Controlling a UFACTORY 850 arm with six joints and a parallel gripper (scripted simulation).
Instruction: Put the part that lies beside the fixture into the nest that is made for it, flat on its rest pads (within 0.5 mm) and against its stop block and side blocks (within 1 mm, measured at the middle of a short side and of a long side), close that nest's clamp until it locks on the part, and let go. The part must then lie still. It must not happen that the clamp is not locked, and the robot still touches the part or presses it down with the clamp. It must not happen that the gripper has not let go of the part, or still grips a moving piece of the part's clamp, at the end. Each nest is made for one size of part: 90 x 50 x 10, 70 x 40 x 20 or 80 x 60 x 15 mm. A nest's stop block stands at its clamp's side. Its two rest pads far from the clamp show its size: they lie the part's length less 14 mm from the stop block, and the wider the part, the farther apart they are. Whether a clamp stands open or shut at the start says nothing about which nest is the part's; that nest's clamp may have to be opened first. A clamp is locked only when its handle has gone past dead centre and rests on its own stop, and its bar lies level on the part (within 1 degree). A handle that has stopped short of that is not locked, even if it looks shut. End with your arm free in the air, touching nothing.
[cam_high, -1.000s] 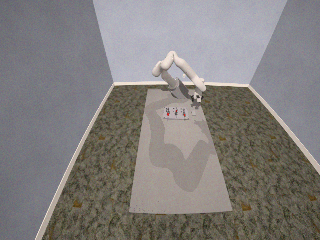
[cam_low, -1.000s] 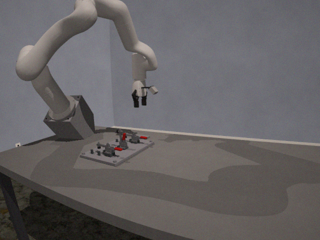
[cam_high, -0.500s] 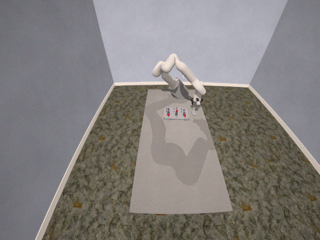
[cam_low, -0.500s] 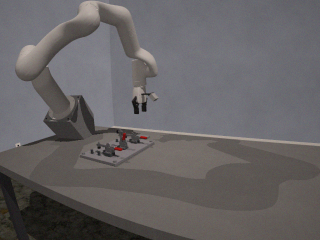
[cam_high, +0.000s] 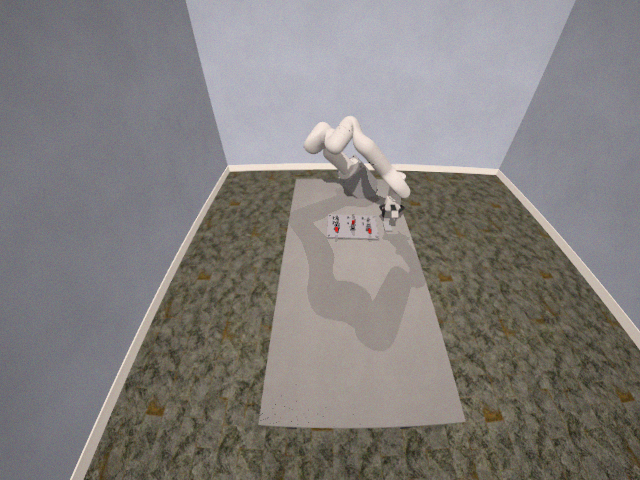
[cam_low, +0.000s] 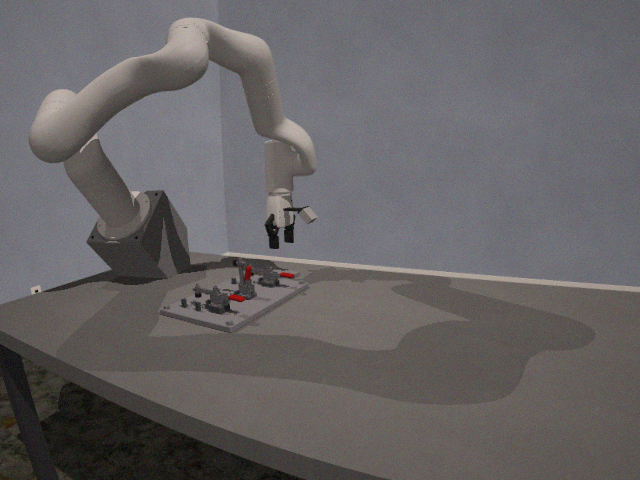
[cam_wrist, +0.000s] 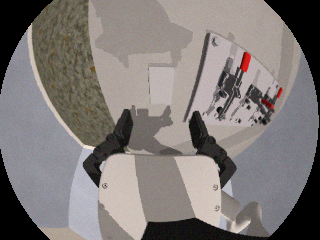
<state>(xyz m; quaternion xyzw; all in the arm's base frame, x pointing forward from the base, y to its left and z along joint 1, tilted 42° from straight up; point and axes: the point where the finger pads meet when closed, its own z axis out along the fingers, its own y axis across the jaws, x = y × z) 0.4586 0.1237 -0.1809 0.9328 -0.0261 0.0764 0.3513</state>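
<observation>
My gripper is now 100 mm above the part. Also, from my hand: fixture plate: 250 mm to the right, 100 mm below, 20 mm behind.
</observation>
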